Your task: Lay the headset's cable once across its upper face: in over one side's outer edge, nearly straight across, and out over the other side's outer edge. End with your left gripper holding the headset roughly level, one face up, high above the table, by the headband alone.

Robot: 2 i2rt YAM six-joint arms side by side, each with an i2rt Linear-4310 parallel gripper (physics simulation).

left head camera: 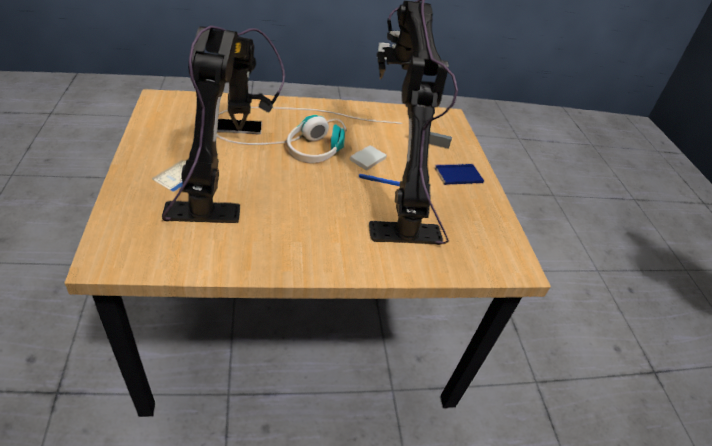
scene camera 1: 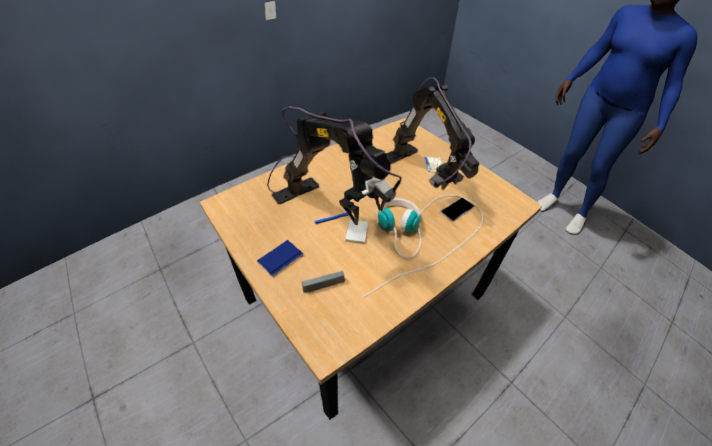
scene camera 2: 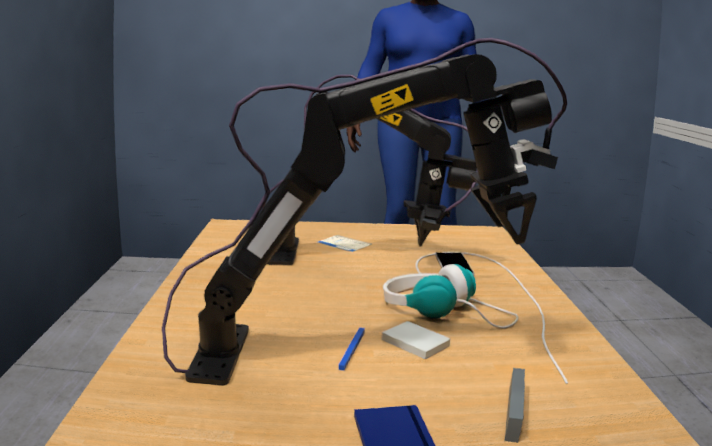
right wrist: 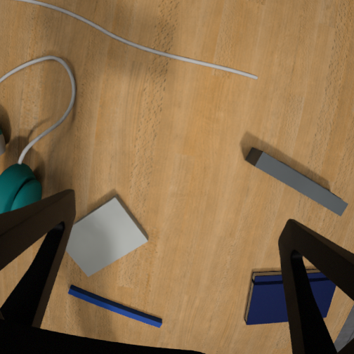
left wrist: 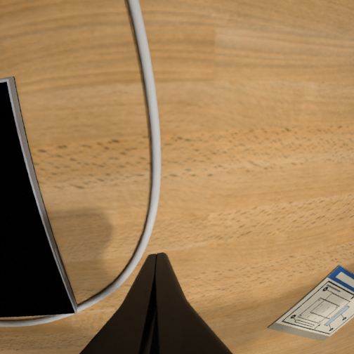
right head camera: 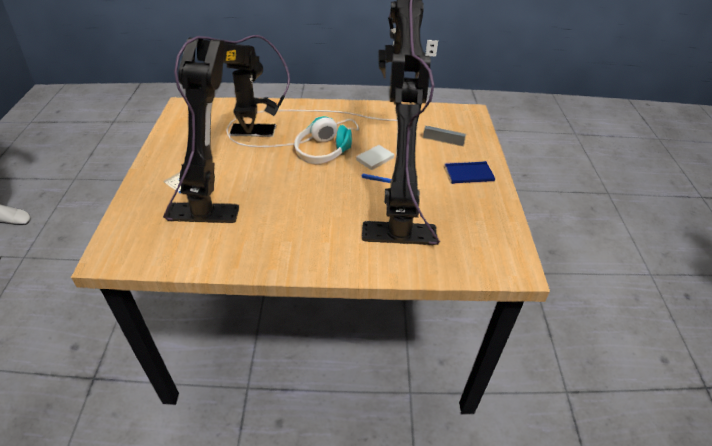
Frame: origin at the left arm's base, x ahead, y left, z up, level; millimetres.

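Where they show: left gripper, fingertip midpoint: [left head camera: 239, 129] [scene camera 1: 442, 189] [scene camera 2: 419, 246] [right head camera: 248, 132]; right gripper, fingertip midpoint: [left head camera: 395, 79] [scene camera 1: 368, 217] [scene camera 2: 510, 234]; left arm's base, link origin: [left head camera: 201, 213] [scene camera 1: 399, 154] [scene camera 2: 282, 251] [right head camera: 202, 213]; right arm's base, link origin: [left head camera: 405, 233] [scene camera 1: 295, 191] [scene camera 2: 219, 353] [right head camera: 399, 234].
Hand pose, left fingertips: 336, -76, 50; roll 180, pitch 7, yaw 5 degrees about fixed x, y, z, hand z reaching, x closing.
Note:
Things, the pixels of their top centre, and the offset from my left fingertips, as dx, dy, dz.
- black phone, top centre: [scene camera 2: 454, 261] [left head camera: 238, 125] [right head camera: 252, 128] [scene camera 1: 457, 208] +90, +8, -42
- light grey box, top centre: [scene camera 2: 416, 335] [right head camera: 375, 155] [left head camera: 368, 155] [scene camera 1: 357, 230] -54, -408, -35
- blue pen, top centre: [scene camera 2: 352, 345] [right head camera: 385, 178] [left head camera: 382, 179] [scene camera 1: 332, 216] -167, -438, -40
- dark blue notebook, top centre: [scene camera 2: 396, 435] [right head camera: 469, 170] [left head camera: 459, 172] [scene camera 1: 280, 256] -113, -701, -38
- grey bar, top centre: [scene camera 2: 518, 391] [scene camera 1: 323, 278] [right head camera: 445, 130] [left head camera: 432, 133] +65, -640, -10
- printed card, top centre: [scene camera 2: 344, 242] [left head camera: 178, 175] [right head camera: 187, 177] [scene camera 1: 435, 164] -179, +162, -48
The teal and white headset [left head camera: 315, 157] [right head camera: 320, 159] [scene camera 1: 386, 219] [scene camera 2: 433, 295] lies on the table; part of one teal cup shows in the right wrist view. Its white cable [scene camera 1: 481, 212] [scene camera 2: 541, 315] [left wrist: 156, 165] [right wrist: 200, 63] rests on the table, curving around the phone and running to a free end. A short loop stands at the cups. My left gripper [left head camera: 239, 128] [right head camera: 248, 129] [scene camera 2: 420, 243] [left wrist: 158, 264] is shut and empty, raised above the table, its tips near the cable's bend in its wrist view. My right gripper [scene camera 1: 367, 214] [scene camera 2: 508, 233] [right wrist: 182, 216] is open and empty, high above the table.
A black phone [scene camera 1: 457, 209] [left wrist: 30, 225] lies inside the cable's bend. A light grey box [left head camera: 368, 157] [right wrist: 107, 237], a blue pen [scene camera 2: 351, 348], a dark blue notebook [right head camera: 469, 172], a grey bar [scene camera 1: 323, 282] and a printed card [scene camera 2: 344, 243] lie around the table.

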